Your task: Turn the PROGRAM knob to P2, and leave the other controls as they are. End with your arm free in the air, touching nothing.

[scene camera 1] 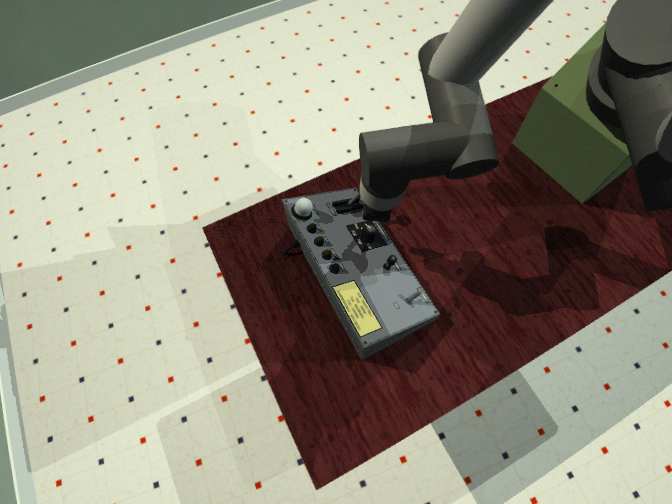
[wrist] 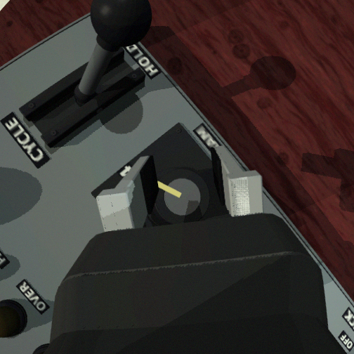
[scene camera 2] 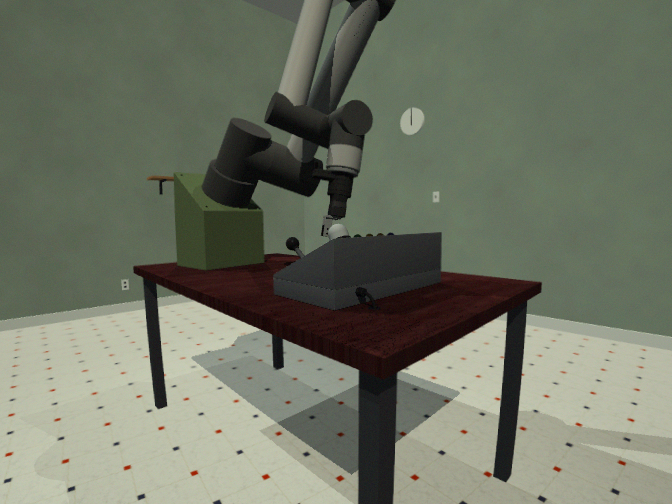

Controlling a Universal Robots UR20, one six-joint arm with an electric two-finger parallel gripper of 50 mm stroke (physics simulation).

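The PROGRAM knob (scene camera 1: 368, 231) (wrist: 186, 192) is a round dark knob with a yellow pointer line, on a square black plate (wrist: 170, 145) on the grey console (scene camera 1: 379, 287) (scene camera 2: 385, 259). In the wrist view its pointer runs up-left toward the P4 label (wrist: 125, 171), which the left finger partly covers. The PROGRAM label (wrist: 207, 135) is partly covered by the right finger. My gripper (scene camera 2: 327, 230) (wrist: 183, 169) is open and empty, its fingers standing apart over either side of the knob. Their exact height above it is hard to tell. The P2 label is hidden in the wrist view.
A black-ball lever (scene camera 2: 292, 243) (wrist: 121, 17) stands near the knob in the CYCLE/HOLD slot. A white dome (scene camera 1: 303, 207) (scene camera 2: 338, 231), several coloured buttons, a small black-tipped lever (scene camera 1: 391, 260) and a grey lever (scene camera 1: 415, 297) are also on the console. The arm's green base (scene camera 1: 572, 141) (scene camera 2: 233, 238) stands behind.
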